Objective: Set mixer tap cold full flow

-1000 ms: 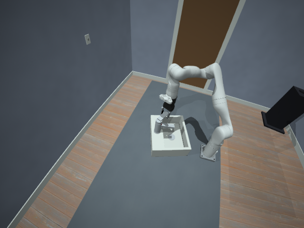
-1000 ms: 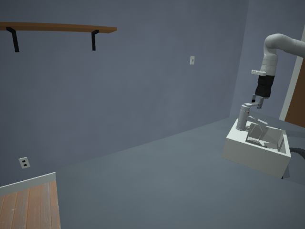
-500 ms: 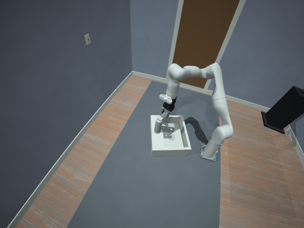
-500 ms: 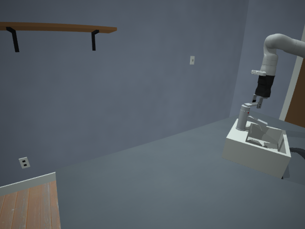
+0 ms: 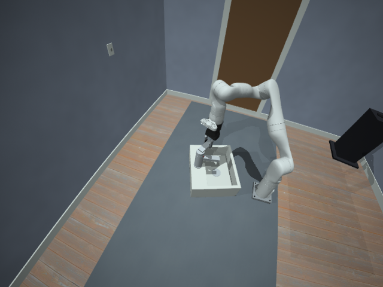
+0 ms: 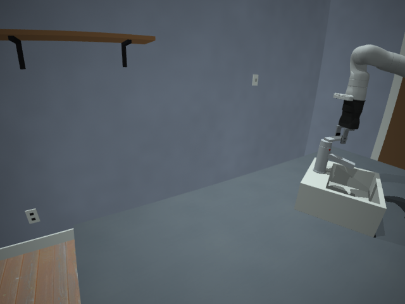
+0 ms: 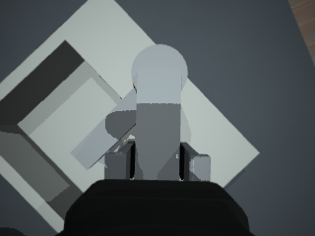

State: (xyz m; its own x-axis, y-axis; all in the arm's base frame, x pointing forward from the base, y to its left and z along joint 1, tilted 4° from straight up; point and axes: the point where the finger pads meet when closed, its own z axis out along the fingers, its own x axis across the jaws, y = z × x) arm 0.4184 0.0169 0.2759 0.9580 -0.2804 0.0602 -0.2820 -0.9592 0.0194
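My hand is 1 cm short of the flat lever and 2 cm to the right of it. Round my hand: white basin: 8 cm behind, 1 cm to the left, 24 cm below; then grey mixer tap: 1 cm ahead, 4 cm to the left, 5 cm below.
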